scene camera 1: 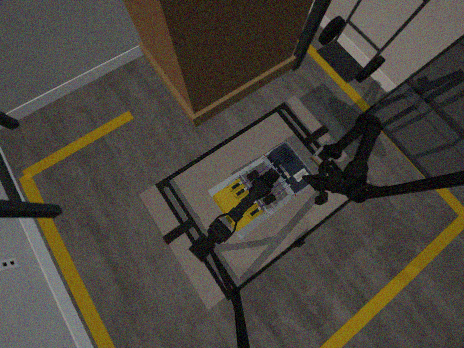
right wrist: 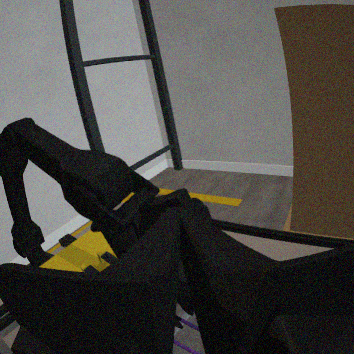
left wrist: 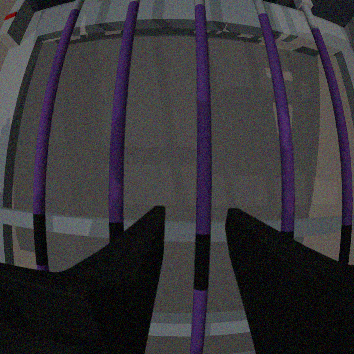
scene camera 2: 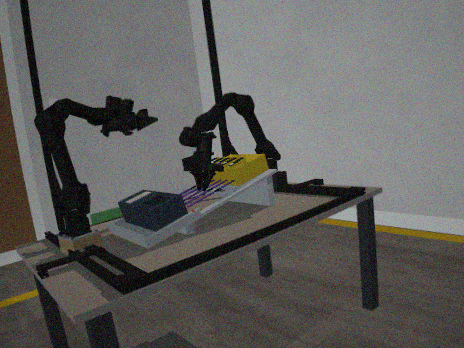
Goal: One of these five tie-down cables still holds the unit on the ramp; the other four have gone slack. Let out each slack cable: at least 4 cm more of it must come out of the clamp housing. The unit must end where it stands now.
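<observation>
Five purple cables run from the yellow clamp housing point(scene camera 1: 223, 201) point(scene camera 2: 245, 171) point(right wrist: 102, 246) down to the dark blue unit point(scene camera 1: 286, 156) point(scene camera 2: 152, 209) on the pale grey ramp point(scene camera 2: 260, 192). Each cable has a black band. In the left wrist view the middle cable point(left wrist: 203, 150) runs straight between the fingertips; the outer ones look curved. Which are slack is hard to tell. My left gripper point(scene camera 2: 203, 188) point(left wrist: 195, 216) is partly open around the middle cable, without gripping it. My right gripper point(scene camera 2: 156, 119) point(scene camera 1: 307, 179) is shut and empty, high above the unit.
A black frame point(scene camera 2: 250, 238) runs along the table point(scene camera 2: 175, 256). A green object point(scene camera 2: 106, 216) lies behind the unit. A brown cabinet point(scene camera 1: 230, 55) point(right wrist: 325, 120) stands beyond the table. The left arm reaches over the clamp housing.
</observation>
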